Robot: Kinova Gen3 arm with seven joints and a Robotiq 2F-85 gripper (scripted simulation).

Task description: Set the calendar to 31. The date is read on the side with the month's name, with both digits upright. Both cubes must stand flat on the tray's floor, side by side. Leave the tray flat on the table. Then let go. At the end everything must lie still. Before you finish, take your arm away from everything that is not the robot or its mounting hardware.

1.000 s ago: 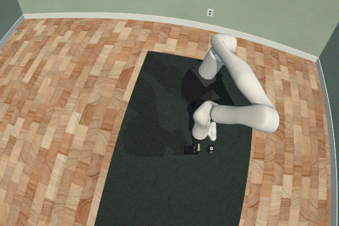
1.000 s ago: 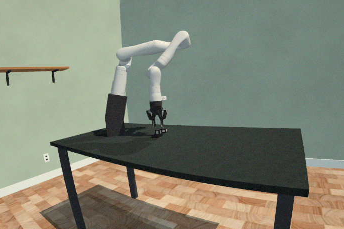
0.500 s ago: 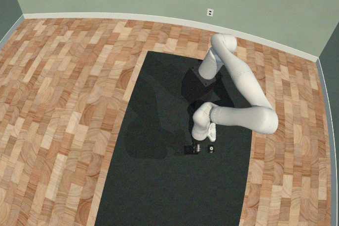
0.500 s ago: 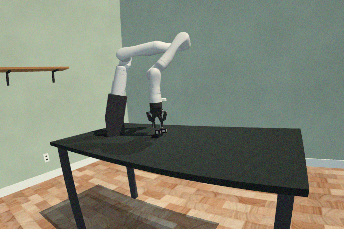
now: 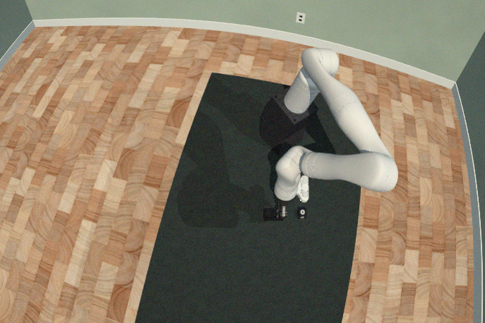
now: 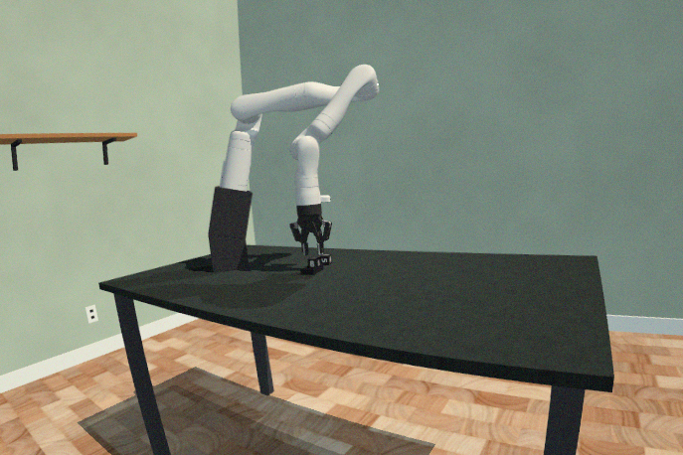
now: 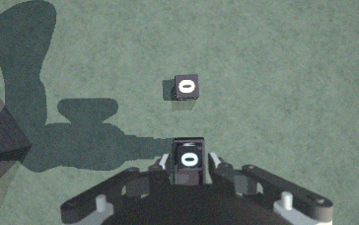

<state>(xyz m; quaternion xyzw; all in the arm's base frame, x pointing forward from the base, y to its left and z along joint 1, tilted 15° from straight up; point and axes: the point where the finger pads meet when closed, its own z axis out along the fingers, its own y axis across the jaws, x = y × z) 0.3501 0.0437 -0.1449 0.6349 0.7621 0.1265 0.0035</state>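
Now: the black calendar tray 60 mm below my hand and 20 mm to the right of it.
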